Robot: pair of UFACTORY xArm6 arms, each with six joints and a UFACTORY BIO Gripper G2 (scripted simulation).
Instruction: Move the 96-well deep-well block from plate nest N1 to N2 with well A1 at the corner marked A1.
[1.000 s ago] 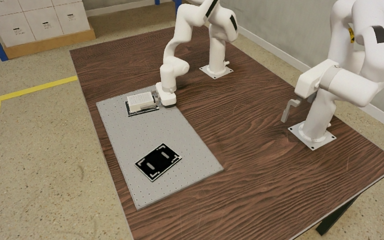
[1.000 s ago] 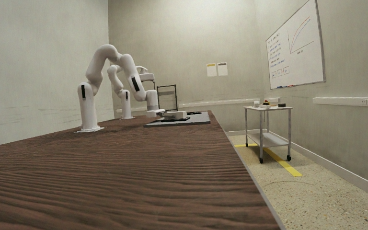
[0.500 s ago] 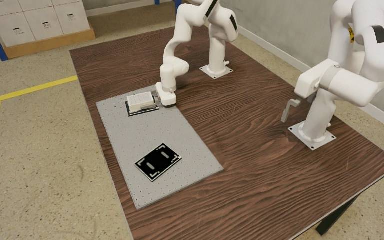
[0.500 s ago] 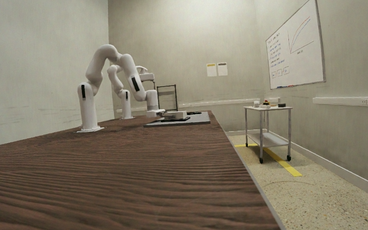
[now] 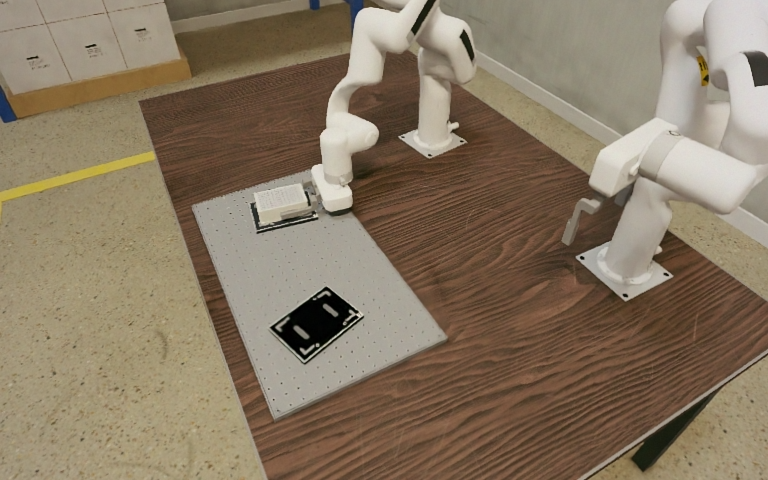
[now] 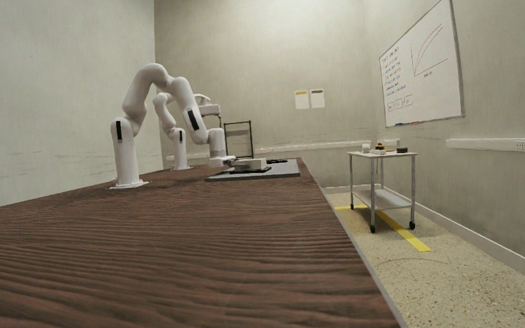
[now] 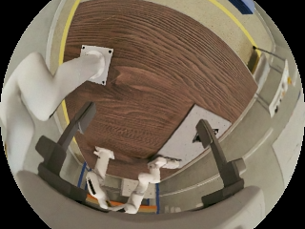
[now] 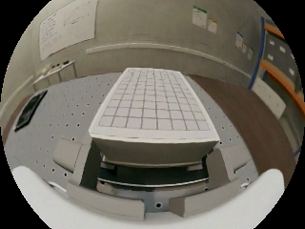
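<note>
The grey perforated board lies 60 mm ahead of my right hand, 190 mm to the left of it and 40 mm below it. Also, from my right hand: white deep-well block 10 mm ahead.
</note>
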